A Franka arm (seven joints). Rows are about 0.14 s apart.
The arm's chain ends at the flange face. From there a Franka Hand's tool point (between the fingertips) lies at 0.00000 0.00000 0.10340 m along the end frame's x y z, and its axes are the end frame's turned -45 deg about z.
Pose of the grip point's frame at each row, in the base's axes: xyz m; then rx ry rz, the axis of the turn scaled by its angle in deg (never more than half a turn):
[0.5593 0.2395 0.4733 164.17 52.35 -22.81]
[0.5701 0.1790 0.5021 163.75 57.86 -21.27]
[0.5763 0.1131 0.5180 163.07 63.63 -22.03]
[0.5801 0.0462 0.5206 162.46 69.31 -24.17]
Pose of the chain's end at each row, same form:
[0.5815 0.2582 0.5725 167.07 -14.07 -17.01]
[0.5906 0.1958 0.6021 169.00 -8.97 -16.28]
[0.5978 0.1284 0.6180 170.26 -3.52 -17.75]
[0.6044 0.0599 0.6202 171.20 1.81 -20.65]

